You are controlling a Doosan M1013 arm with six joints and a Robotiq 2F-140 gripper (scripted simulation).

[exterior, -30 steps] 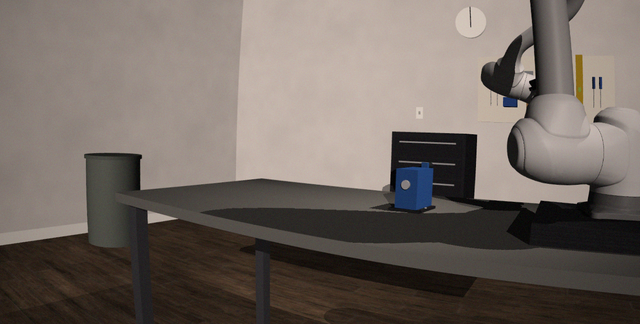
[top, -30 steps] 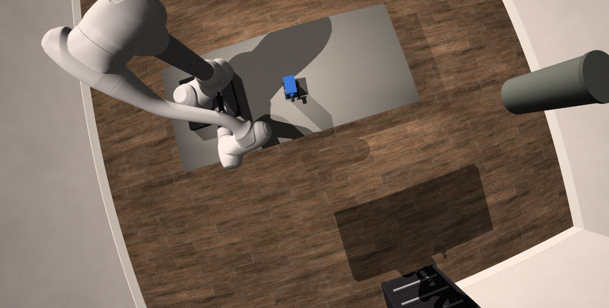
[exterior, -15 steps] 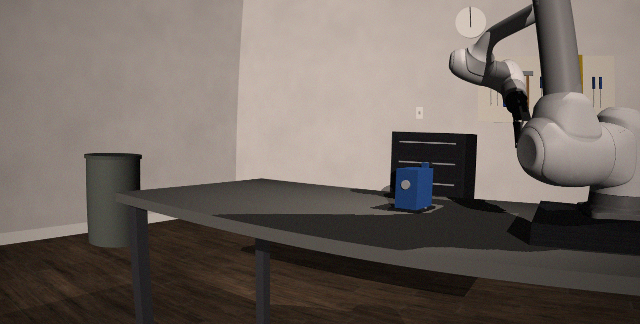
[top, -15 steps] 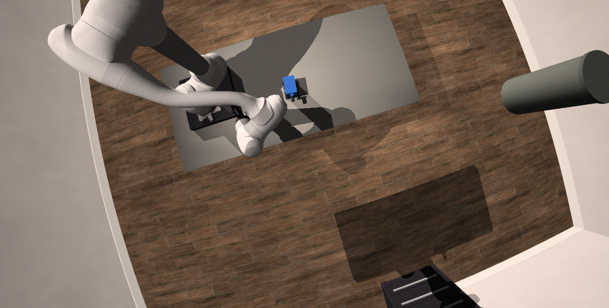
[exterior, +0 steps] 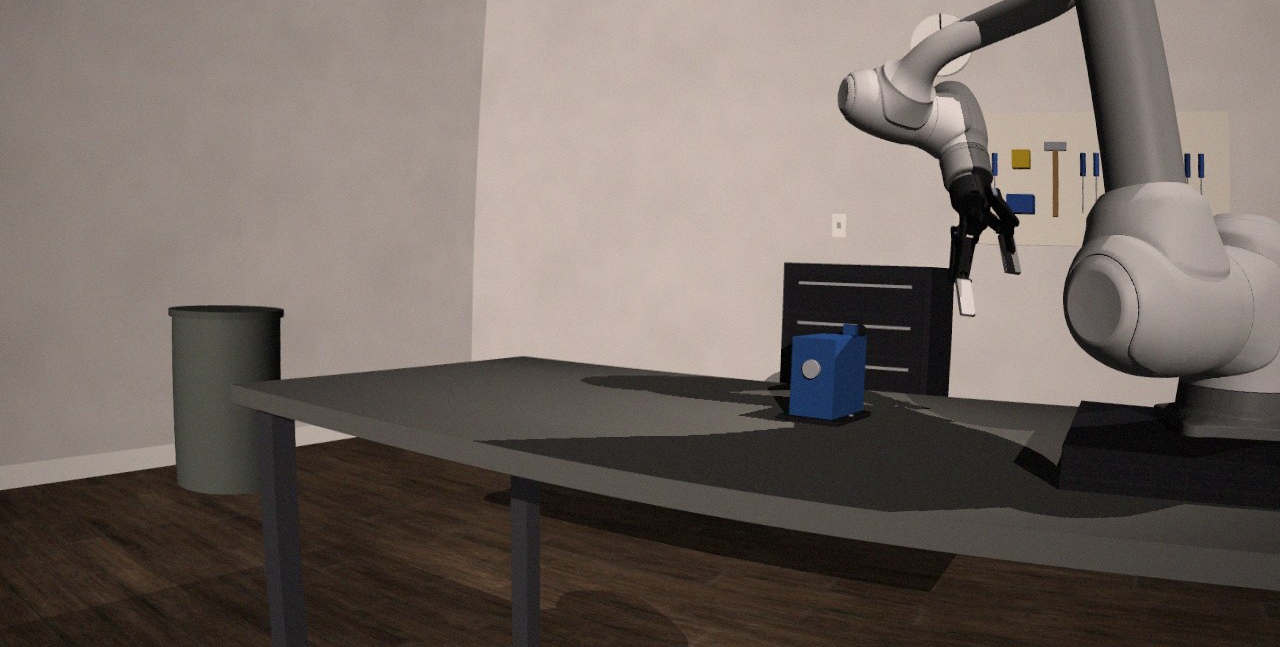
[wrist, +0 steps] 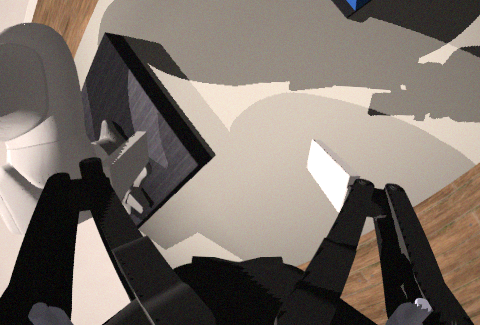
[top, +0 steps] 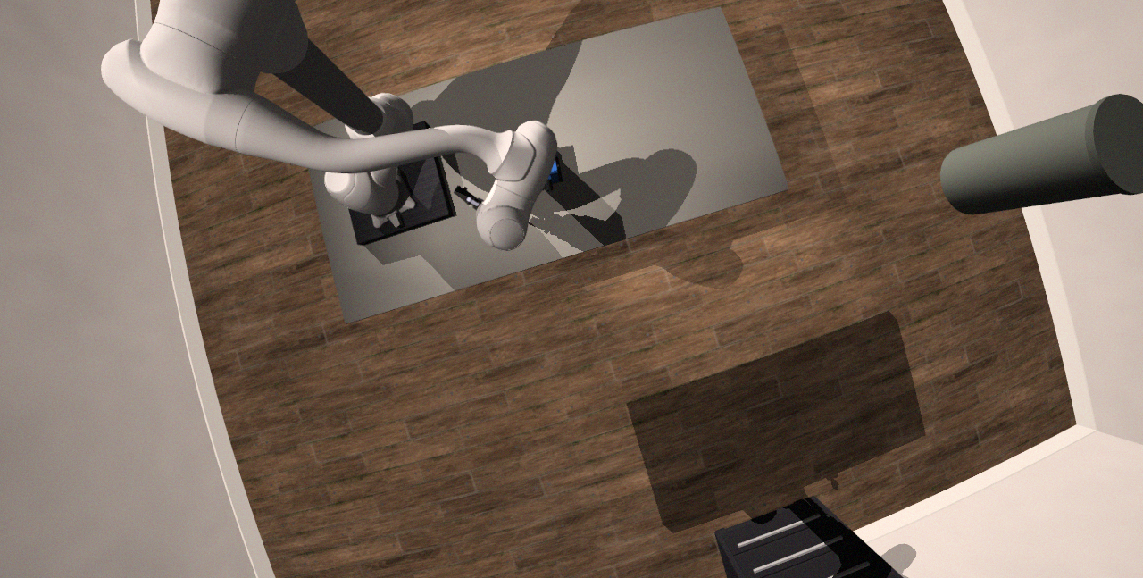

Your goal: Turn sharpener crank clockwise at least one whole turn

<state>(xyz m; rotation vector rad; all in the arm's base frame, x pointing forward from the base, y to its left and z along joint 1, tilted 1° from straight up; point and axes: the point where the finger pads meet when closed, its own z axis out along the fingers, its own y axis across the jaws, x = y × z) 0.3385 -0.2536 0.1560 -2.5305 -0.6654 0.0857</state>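
Right now the crank is 220 mm ahead of my hand, 20 mm to the right of it and 80 mm below it.
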